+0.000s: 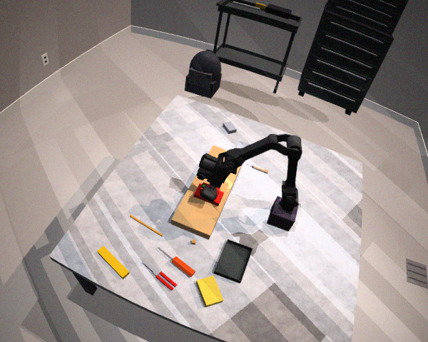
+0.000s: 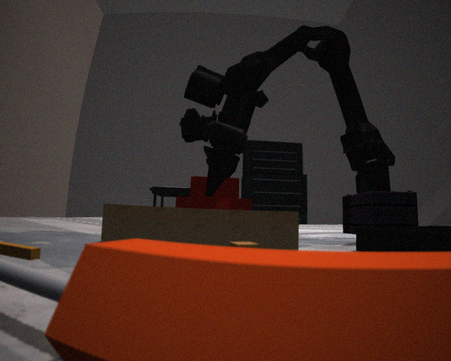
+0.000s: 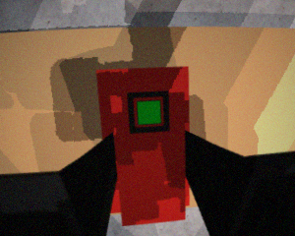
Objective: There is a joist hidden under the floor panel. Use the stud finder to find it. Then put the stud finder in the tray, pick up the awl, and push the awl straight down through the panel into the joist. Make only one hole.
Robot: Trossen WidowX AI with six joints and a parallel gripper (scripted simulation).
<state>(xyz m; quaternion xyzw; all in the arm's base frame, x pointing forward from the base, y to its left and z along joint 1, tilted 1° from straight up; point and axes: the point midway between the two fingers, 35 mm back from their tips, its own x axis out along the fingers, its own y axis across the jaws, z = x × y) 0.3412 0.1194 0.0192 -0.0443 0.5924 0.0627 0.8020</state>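
Right now my gripper tip is 26 cm past the dark flat tray, 21 cm to the right of it and 5 cm above it. Also, from my gripper tip: pencil 14 cm ahead, 27 cm to the left, 6 cm below; small tan cube 7 cm behind, 23 cm to the left, 6 cm below; stud finder 2 cm above.
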